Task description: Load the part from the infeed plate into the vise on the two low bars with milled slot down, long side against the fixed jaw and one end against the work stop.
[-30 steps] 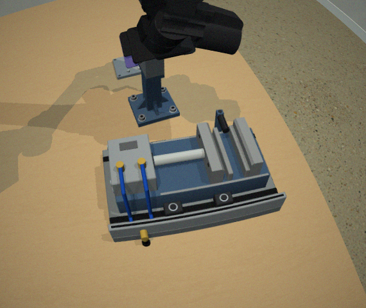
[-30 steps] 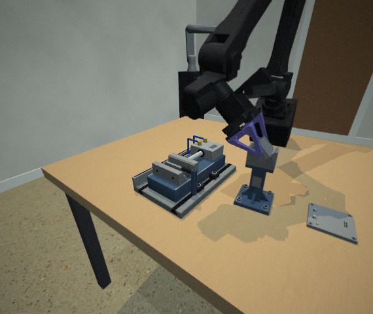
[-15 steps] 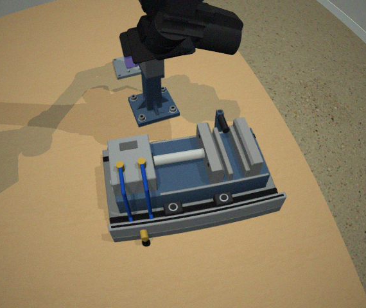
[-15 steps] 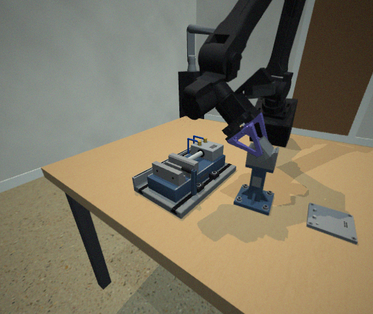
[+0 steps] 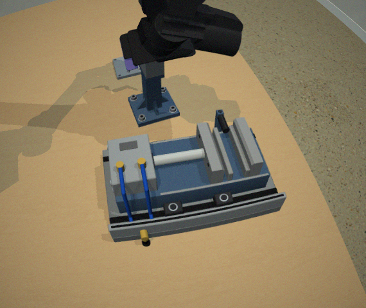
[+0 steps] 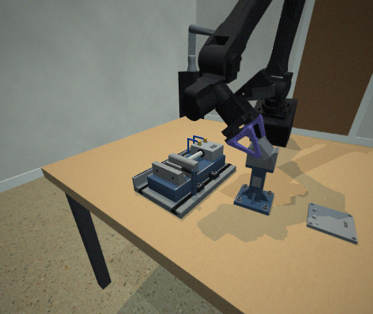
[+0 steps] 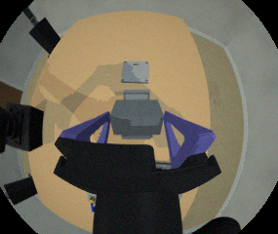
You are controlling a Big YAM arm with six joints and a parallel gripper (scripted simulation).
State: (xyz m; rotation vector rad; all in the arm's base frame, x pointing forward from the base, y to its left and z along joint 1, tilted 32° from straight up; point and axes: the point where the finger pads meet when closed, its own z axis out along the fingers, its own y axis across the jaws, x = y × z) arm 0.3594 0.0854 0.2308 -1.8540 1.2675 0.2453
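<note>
Right now the grey part is 1 cm below my hand. From my hand the other things lie so: cylinder rod 1 cm ahead, 20 cm to the right, 8 cm below; v-block stand 1 cm to the left, 10 cm below; black work stop 10 cm ahead, 15 cm to the right, 7 cm below.
</note>
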